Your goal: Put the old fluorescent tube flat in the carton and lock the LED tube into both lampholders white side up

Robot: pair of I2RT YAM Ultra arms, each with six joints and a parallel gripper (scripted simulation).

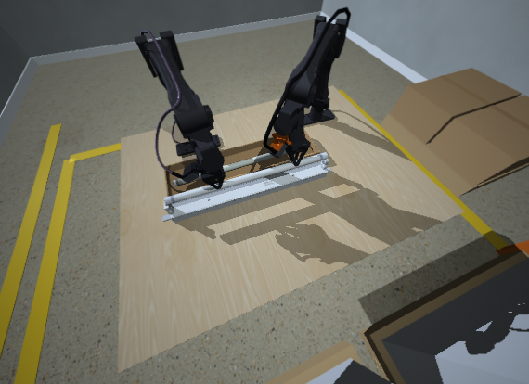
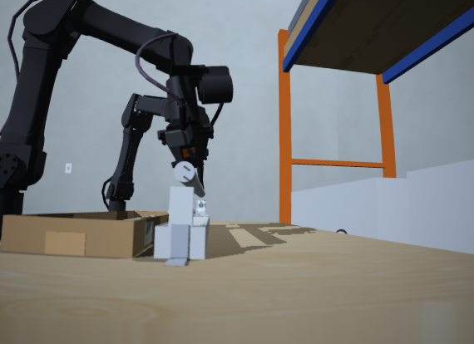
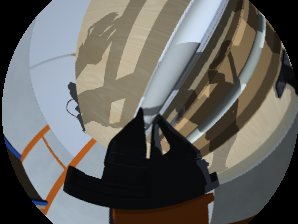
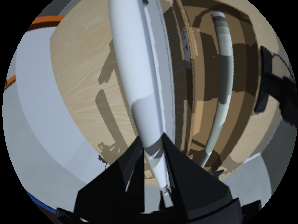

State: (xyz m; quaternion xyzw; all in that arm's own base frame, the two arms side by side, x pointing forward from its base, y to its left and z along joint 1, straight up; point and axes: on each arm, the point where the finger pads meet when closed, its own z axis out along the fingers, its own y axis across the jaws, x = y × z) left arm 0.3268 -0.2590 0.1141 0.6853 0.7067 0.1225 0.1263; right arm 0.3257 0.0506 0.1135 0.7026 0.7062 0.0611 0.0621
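Right now the LED tube is 120 mm to the left of my right hand and 10 mm below it. Round my right hand: brown carton 140 mm behind, 120 mm to the left, 90 mm below; then white fixture 120 mm to the left, 60 mm below; then old fluorescent tube 140 mm behind, 120 mm to the left, 100 mm below.
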